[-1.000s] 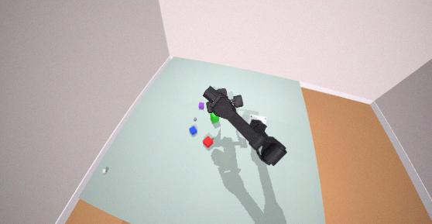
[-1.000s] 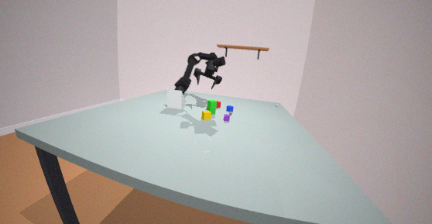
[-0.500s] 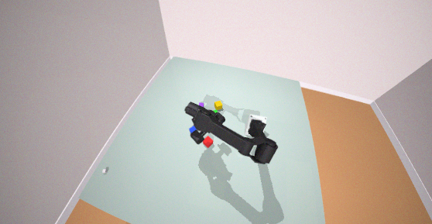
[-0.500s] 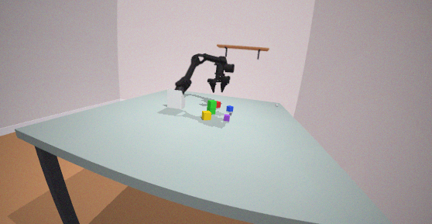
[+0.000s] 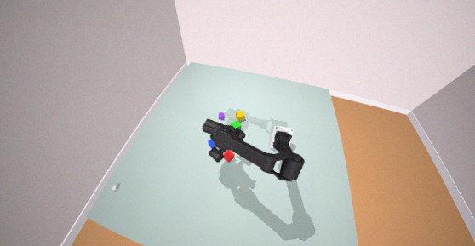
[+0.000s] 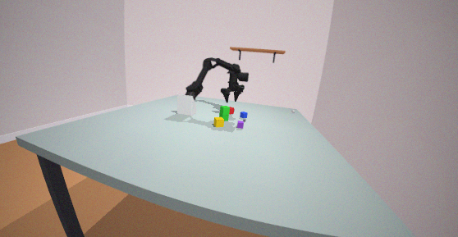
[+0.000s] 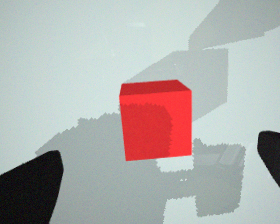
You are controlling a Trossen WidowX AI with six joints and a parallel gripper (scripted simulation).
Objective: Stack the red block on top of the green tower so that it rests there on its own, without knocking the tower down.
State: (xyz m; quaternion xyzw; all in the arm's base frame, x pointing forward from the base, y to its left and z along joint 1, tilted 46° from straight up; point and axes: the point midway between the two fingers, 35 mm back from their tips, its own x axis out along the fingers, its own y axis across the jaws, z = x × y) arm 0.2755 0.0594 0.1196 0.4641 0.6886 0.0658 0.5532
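Right now my gripper tip is 10 mm past the red block and 60 mm above it. Round my gripper tip: yellow block: 30 mm behind, 280 mm to the right, 60 mm below; purple block: 90 mm ahead, 260 mm to the right, 70 mm below; blue block: 100 mm ahead, 60 mm to the right, 70 mm below.
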